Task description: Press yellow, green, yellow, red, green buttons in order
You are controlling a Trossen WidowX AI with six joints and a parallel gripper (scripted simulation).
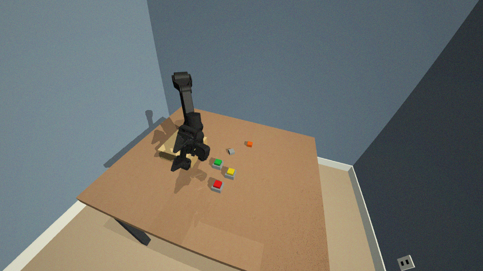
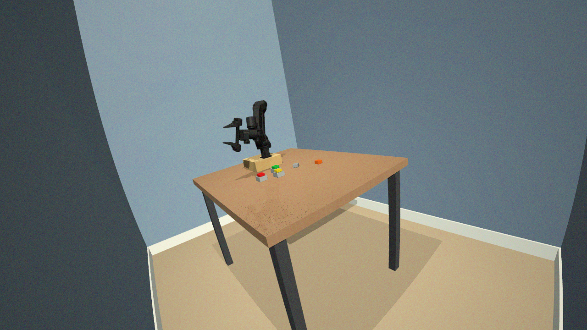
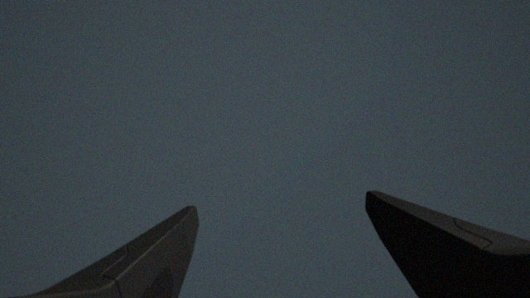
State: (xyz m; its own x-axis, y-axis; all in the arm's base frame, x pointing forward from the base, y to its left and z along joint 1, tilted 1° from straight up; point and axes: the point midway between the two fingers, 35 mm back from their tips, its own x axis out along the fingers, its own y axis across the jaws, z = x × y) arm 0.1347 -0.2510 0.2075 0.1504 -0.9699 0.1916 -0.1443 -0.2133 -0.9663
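Now: gripper tip 13 cm short of the yellow button, 22 cm to the right of it and 25 cm above it. From my gripper tip the other things lie so: green button 4 cm ahead, 25 cm to the left, 25 cm below; then grey block 7 cm ahead, 38 cm to the left, 27 cm below; then red button 10 cm ahead, 13 cm to the left, 25 cm below.
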